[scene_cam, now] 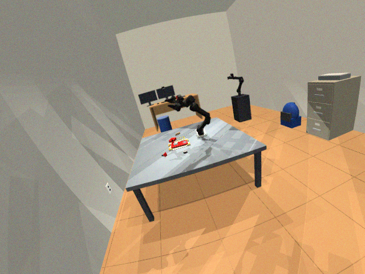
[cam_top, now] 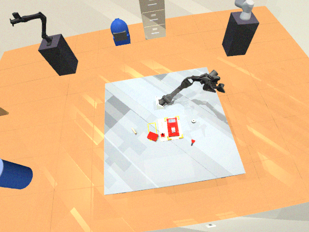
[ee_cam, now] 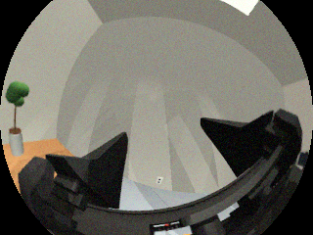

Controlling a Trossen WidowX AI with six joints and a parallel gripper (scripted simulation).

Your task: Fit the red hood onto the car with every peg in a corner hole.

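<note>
Right now the red hood is 80 mm ahead of my gripper tip, 570 mm to the right of it and 540 mm below it.
</note>
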